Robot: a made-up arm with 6 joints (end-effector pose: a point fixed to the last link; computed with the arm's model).
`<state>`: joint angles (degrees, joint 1 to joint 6).
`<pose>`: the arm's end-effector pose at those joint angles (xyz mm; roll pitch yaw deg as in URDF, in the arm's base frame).
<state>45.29 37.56 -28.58 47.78 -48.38 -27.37</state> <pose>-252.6 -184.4 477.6 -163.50 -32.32 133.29</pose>
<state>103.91 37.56 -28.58 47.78 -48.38 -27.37</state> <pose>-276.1 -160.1 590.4 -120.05 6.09 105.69</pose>
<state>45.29 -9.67 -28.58 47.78 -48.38 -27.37</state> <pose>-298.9 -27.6 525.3 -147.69 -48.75 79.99</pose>
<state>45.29 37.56 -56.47 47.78 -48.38 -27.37</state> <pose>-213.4 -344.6 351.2 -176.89 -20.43 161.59</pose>
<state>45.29 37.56 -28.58 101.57 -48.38 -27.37</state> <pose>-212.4 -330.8 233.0 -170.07 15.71 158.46</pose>
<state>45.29 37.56 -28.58 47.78 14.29 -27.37</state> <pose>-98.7 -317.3 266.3 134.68 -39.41 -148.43</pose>
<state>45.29 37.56 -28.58 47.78 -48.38 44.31</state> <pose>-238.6 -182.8 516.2 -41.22 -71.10 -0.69</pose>
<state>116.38 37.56 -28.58 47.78 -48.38 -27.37</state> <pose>-274.7 -141.7 609.0 -113.03 15.97 103.78</pose>
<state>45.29 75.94 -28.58 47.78 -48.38 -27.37</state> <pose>-136.8 -262.6 481.0 -161.25 -15.84 167.09</pose>
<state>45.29 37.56 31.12 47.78 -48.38 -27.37</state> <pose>-22.2 123.3 668.2 -122.41 -29.13 62.63</pose>
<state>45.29 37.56 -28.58 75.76 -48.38 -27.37</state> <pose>-262.8 -251.0 339.3 -169.72 -7.66 147.46</pose>
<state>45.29 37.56 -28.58 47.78 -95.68 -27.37</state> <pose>-270.6 39.5 503.8 -146.15 1.71 99.47</pose>
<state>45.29 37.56 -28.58 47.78 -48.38 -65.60</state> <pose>-243.8 -197.6 460.9 -164.39 4.57 143.69</pose>
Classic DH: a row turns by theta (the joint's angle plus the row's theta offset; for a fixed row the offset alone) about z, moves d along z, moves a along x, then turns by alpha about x. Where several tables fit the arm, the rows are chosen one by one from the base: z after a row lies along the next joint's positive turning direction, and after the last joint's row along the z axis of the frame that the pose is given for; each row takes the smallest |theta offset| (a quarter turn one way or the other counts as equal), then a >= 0, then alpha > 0; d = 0 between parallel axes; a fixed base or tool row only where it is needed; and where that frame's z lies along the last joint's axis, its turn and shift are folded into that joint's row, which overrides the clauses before.
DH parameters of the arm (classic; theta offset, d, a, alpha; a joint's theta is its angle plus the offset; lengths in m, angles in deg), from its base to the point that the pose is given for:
base (fixed): 69.78 0.5714 -0.1489 -105.12
joint 1: -70.34 0.0623 0.0485 96.45
joint 2: -59.54 -0.6991 0.0141 -152.3
joint 3: -43.08 -0.4476 0.0078 139.72
joint 4: -58.13 0.04 0.1327 94.04
joint 5: 45.83 -0.0929 0.0828 69.63
joint 6: 18.79 -0.2933 0.0201 90.46
tool (fixed): -2.52 0.0288 0 0

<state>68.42 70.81 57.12 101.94 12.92 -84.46</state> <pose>-81.8 -177.4 491.9 -138.22 4.31 173.93</pose>
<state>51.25 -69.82 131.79 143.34 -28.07 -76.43</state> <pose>17.6 -379.8 442.5 -52.32 -13.82 4.70</pose>
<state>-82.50 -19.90 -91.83 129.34 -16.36 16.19</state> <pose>50.7 493.7 563.5 58.32 36.67 155.05</pose>
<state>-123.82 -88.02 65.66 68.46 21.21 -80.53</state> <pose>-129.7 -202.1 668.8 42.05 -16.56 -14.92</pose>
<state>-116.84 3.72 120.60 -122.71 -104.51 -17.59</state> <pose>-207.3 -47.5 442.1 102.70 2.96 170.72</pose>
